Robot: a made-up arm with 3 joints. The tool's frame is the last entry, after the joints.
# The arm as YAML. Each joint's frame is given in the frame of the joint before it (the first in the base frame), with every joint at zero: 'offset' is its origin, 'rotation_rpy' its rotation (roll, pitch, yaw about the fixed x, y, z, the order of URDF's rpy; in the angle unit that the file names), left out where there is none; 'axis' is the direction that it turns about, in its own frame. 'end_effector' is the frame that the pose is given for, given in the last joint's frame.
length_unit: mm
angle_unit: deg
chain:
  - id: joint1
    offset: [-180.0, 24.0, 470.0]
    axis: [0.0, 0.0, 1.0]
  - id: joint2
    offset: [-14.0, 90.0, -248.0]
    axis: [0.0, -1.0, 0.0]
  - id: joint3
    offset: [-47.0, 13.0, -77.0]
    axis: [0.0, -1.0, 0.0]
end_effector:
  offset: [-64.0, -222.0, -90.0]
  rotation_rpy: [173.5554, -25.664, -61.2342]
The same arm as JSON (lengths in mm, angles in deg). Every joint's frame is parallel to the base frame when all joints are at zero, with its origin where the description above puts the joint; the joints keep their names.
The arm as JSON. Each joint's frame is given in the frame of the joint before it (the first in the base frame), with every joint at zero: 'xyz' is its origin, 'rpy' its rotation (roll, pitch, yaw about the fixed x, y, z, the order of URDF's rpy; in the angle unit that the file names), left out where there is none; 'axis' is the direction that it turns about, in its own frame. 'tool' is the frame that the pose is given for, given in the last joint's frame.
{"units": {"length": "mm", "angle": "deg"}, "joints": [{"name": "joint1", "type": "revolute", "origin": {"xyz": [-180.0, 24.0, 470.0]}, "axis": [0.0, 0.0, 1.0]}, {"name": "joint2", "type": "revolute", "origin": {"xyz": [-14.0, 90.0, -248.0]}, "axis": [0.0, -1.0, 0.0]}, {"name": "joint3", "type": "revolute", "origin": {"xyz": [-47.0, 13.0, -77.0]}, "axis": [0.0, -1.0, 0.0]}], "tool": {"origin": {"xyz": [-64.0, -222.0, -90.0], "rpy": [173.56, -25.66, -61.23]}}}
